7 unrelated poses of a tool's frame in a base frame.
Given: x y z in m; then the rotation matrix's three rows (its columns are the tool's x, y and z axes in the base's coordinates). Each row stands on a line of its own.
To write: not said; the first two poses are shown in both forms.
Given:
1:
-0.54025, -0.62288, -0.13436
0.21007, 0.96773, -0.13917
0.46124, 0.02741, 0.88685
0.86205, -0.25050, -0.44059
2:
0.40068, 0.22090, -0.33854
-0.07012, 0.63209, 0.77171
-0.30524, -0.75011, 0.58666
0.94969, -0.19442, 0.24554
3:
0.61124, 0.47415, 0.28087
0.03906, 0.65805, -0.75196
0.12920, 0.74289, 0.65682
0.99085, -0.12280, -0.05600
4:
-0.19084, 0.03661, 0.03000
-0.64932, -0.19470, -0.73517
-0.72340, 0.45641, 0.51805
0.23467, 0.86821, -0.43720
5:
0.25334, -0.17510, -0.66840
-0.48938, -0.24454, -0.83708
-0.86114, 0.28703, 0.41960
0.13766, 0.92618, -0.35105
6:
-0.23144, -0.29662, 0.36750
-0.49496, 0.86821, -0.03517
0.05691, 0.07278, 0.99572
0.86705, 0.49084, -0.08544
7:
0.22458, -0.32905, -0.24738
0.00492, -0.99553, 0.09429
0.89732, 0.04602, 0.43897
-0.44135, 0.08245, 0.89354
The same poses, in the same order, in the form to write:
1: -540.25, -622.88, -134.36, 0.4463, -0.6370, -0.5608, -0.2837
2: 400.68, 220.90, -338.54, 0.3261, -0.5988, -0.1365, -0.7186
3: 611.24, 474.15, 280.87, 0.6569, -0.2967, -0.6633, -0.2013
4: -190.84, 36.61, 30.00, 0.3041, 0.2879, -0.7973, -0.4347
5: 253.34, -175.10, -668.40, 0.3341, 0.3790, -0.7293, -0.4613
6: -231.44, -296.62, 367.50, 0.3509, -0.3598, -0.6429, -0.5781
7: 224.58, -329.05, -247.38, 0.6972, -0.1278, 0.1921, 0.6787
